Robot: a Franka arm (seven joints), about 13 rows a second.
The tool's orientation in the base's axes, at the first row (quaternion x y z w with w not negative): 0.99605, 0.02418, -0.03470, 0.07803
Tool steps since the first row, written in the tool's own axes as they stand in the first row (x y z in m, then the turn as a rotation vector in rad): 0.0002, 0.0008, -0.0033, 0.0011, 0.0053, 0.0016; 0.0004, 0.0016, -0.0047, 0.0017, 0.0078, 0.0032; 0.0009, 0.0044, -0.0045, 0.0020, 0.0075, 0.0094; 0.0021, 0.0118, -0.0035, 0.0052, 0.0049, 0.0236; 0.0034, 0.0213, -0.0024, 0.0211, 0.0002, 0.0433; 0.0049, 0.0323, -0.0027, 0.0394, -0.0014, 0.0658; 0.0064, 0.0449, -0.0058, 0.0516, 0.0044, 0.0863
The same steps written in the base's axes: 0.0005, -0.0003, 0.0034, 0.0013, -0.0054, -0.0008; 0.0008, -0.0008, 0.0048, 0.0019, -0.0081, -0.0021; 0.0014, -0.0036, 0.0050, 0.0018, -0.0088, -0.0083; 0.0030, -0.0110, 0.0051, 0.0039, -0.0083, -0.0229; 0.0047, -0.0205, 0.0054, 0.0182, -0.0061, -0.0442; 0.0068, -0.0312, 0.0073, 0.0349, -0.0073, -0.0679; 0.0092, -0.0431, 0.0122, 0.0460, -0.0157, -0.0881
